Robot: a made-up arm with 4 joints.
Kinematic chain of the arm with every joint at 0, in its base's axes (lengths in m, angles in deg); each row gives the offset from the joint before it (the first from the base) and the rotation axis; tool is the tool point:
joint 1: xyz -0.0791 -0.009 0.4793 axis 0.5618 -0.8 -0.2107
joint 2: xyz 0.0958 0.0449 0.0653 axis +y
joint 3: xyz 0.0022 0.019 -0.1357 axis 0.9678 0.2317 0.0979
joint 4: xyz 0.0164 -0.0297 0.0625 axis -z
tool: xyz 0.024 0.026 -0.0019
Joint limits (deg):
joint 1: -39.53..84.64
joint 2: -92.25..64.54
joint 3: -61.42..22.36
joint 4: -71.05..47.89
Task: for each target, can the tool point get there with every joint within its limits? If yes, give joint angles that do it. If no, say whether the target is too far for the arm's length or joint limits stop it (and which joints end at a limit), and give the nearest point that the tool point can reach.
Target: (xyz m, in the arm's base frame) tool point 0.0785 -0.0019 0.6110
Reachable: yes | joints 21.39 -60.32 -1.04 35.14
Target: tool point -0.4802 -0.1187 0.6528
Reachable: no: too far | nearest point -0.1349 -0.1100 0.6495 | short by 0.345 m
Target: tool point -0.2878 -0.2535 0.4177
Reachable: no: joint limits stop it (at a limit: joint 1, joint 2, joint 4) | nearest point -0.1280 -0.1647 0.6376 | short by 0.286 m
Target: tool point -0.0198 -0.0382 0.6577
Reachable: yes | joints 69.57 -53.09 -16.26 -42.62
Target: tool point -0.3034 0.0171 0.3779
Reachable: no: joint limits stop it (at a limit: joint 1, joint 3) | nearest point -0.0956 0.0950 0.4198 | short by 0.226 m
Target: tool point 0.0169 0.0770 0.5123
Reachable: yes | joints 23.05 4.53 -28.94 -61.52
